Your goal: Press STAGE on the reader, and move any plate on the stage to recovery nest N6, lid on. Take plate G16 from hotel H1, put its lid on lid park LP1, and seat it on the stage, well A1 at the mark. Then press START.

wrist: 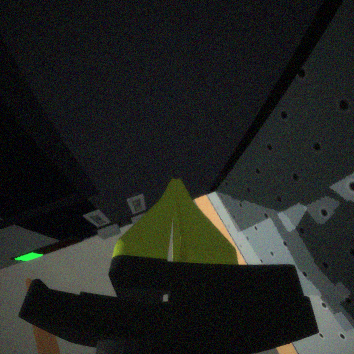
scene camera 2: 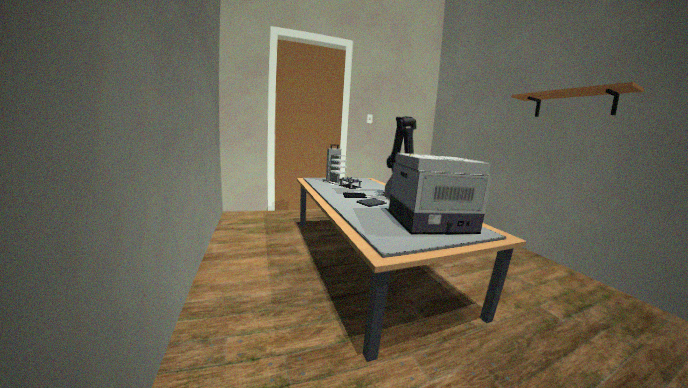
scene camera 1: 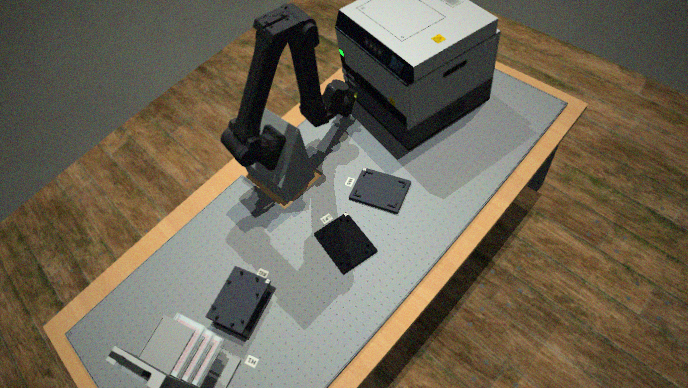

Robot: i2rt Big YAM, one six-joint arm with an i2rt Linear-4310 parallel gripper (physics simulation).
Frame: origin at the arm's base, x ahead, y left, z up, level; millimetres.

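Seen in the pictures: gripper, between the fingertips: [wrist: 175,184] [scene camera 1: 355,92]; arm's base, origin of its link: [scene camera 1: 271,147].
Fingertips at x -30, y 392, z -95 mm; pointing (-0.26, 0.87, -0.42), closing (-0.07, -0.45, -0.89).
Pixels of each thing's top centre, then the offset from my fingertips to it. "pt": a spot on its surface instead.
- reader, centre of its top: [scene camera 1: 414,13] [scene camera 2: 439,157] 142 mm ahead, 159 mm left, 293 mm up
- label, a spot on its surface: [wrist: 136,204] pt 19 mm back, 6 mm left, 29 mm up
- Nest N6, centre of its top: [scene camera 1: 379,187] [scene camera 2: 371,200] 321 mm ahead, 232 mm right, 38 mm down
- lid park LP1, centre of its top: [scene camera 1: 344,240] [scene camera 2: 355,193] 365 mm ahead, 434 mm right, 36 mm down
- Hotel H1, a spot on its surface: [scene camera 1: 162,345] pt 349 mm ahead, 955 mm right, 198 mm up
My gripper [scene camera 1: 355,95] [wrist: 175,184] is shut and empty, its yellow-green fingertips close to the front of the reader [scene camera 1: 450,82] [scene camera 2: 445,192] [wrist: 175,75]. In the wrist view, two small labelled buttons show just left of the tips: one label [wrist: 136,204] is nearer, the other label [wrist: 97,218] is farther left; their text is unreadable. A green light [scene camera 1: 341,52] [wrist: 29,256] glows on the reader. No stage shows outside it. Nest N6 [scene camera 1: 381,191] [scene camera 2: 371,202] and lid park LP1 [scene camera 1: 345,243] [scene camera 2: 354,195] look bare. Hotel H1 [scene camera 1: 162,345] [scene camera 2: 330,165] holds several plates [scene camera 1: 197,356]; G16 cannot be told apart.
A raised dark stand [scene camera 1: 239,300] [scene camera 2: 350,182], with a label that seems to read RG, stands between LP1 and the hotel. The arm's grey pedestal [scene camera 1: 287,165] stands at the table's edge beside the reader. The table's wooden rim [scene camera 1: 465,240] [scene camera 2: 450,252] surrounds the perforated grey top.
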